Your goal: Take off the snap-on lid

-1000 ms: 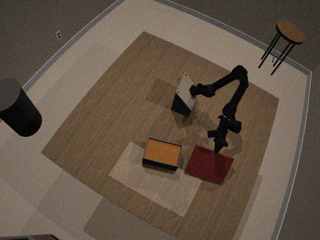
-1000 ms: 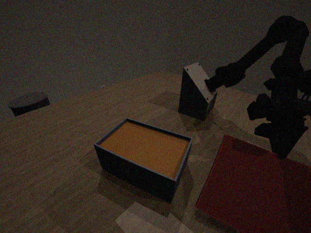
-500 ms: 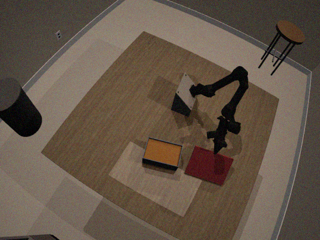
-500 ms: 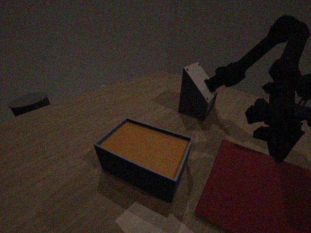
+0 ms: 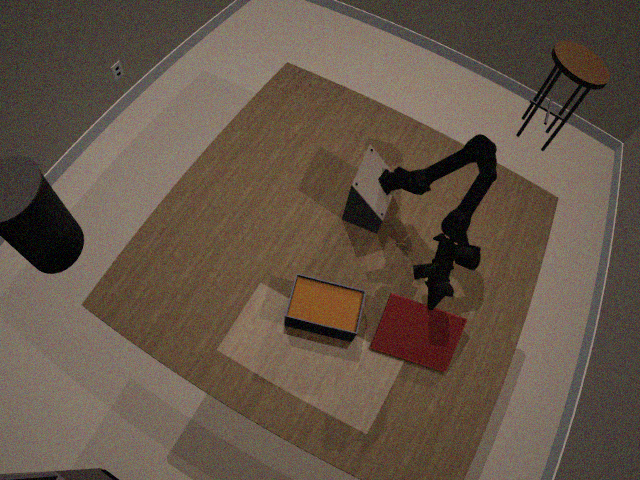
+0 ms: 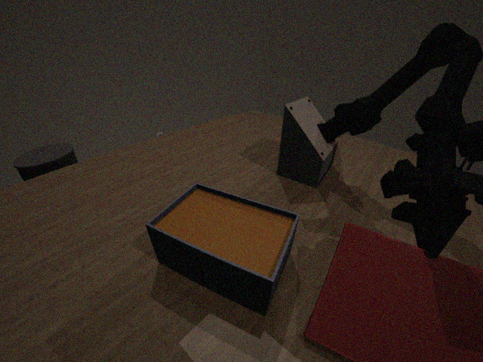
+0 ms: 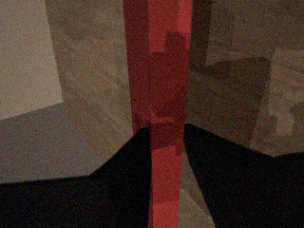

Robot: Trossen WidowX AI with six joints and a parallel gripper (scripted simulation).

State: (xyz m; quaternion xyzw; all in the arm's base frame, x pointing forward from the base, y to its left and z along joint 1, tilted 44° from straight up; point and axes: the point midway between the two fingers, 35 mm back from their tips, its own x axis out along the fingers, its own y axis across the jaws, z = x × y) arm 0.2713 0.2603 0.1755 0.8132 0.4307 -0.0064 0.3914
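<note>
My gripper tip is now 7 cm short of the red lid, 4 cm above it and 1 cm to the right of it. Also, from my gripper tip: storage box (27 cm to the right, 16 cm ahead, 5 cm below).
</note>
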